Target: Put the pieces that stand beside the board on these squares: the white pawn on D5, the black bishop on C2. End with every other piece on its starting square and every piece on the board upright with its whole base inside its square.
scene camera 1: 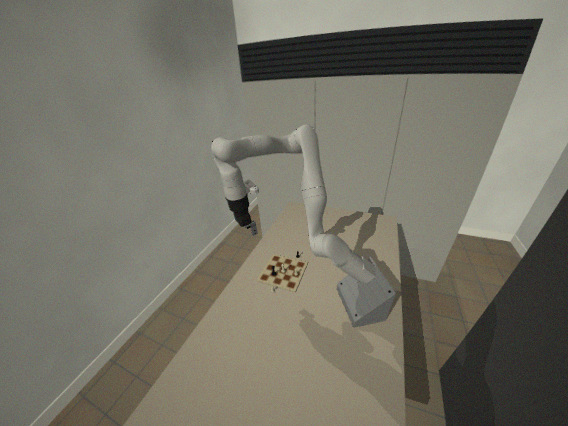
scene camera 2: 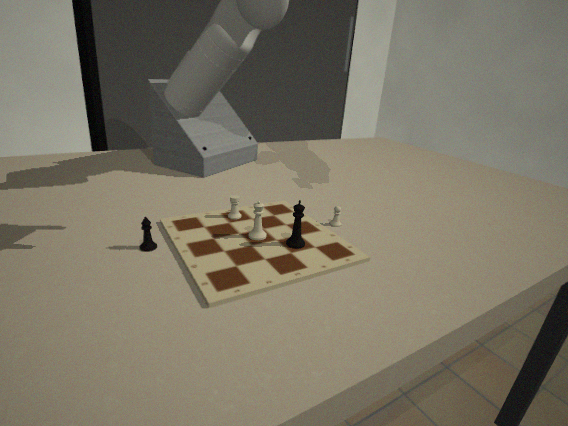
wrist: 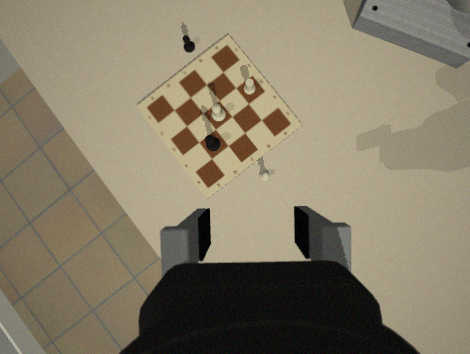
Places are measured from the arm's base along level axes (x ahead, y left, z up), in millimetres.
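Pixels of known places: gripper, fingertip midpoint: (scene camera 1: 252, 231) (wrist: 252, 225); arm's base, link origin: (scene camera 1: 365, 273) (scene camera 2: 183, 101).
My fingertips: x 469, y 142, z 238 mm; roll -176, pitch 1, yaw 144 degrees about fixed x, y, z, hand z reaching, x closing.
Observation:
For each thing: its top centre in the pictures, then the offset to it from my fingertips. "*": a spot on its surface instead. Level surfaces: height alone.
- white pawn, top centre: (scene camera 2: 338, 206) (wrist: 265, 174) (scene camera 1: 272, 286) dx -49, dy -21, dz -351 mm
- black bishop, top centre: (scene camera 2: 145, 216) (wrist: 184, 36) (scene camera 1: 297, 251) dx -88, dy -300, dz -339 mm
- board, surface spot: (scene camera 2: 320, 270) * dx +58, dy -132, dz -377 mm
- white rook, top centre: (scene camera 2: 234, 196) (wrist: 249, 82) (scene camera 1: 296, 269) dx -126, dy -163, dz -344 mm
- tall white piece, top centre: (scene camera 2: 259, 200) (wrist: 215, 107) (scene camera 1: 282, 264) dx -52, dy -160, dz -324 mm
- tall black piece, top centre: (scene camera 2: 299, 200) (wrist: 208, 138) (scene camera 1: 272, 265) dx -11, dy -123, dz -313 mm
- table, surface height: dz -383 mm
The white pawn (scene camera 1: 274, 289) (scene camera 2: 336, 217) (wrist: 265, 176) stands upright on the table beside the board's row-5 edge. The black bishop (scene camera 1: 298, 254) (scene camera 2: 147, 235) (wrist: 188, 45) stands upright on the table beside the opposite edge. The board (scene camera 1: 296, 289) (scene camera 2: 320, 270) (wrist: 207, 194) bears a white rook (scene camera 1: 296, 273) (scene camera 2: 234, 208) (wrist: 250, 86) on A3, a tall white piece (scene camera 1: 283, 269) (scene camera 2: 257, 222) (wrist: 218, 112) on C3 and a tall black piece (scene camera 1: 274, 271) (scene camera 2: 297, 227) (wrist: 212, 143) on D4, all upright. My gripper (scene camera 1: 252, 231) (wrist: 252, 225) is open and empty, high above the table, away from both loose pieces.
The arm's grey base (scene camera 1: 367, 297) (scene camera 2: 205, 150) (wrist: 410, 30) stands on the table (scene camera 1: 260, 350) (scene camera 2: 125, 350) (wrist: 400, 240). The table edge and tiled floor (wrist: 60, 225) show at the left in the wrist view. The arm's shadow falls on the table.

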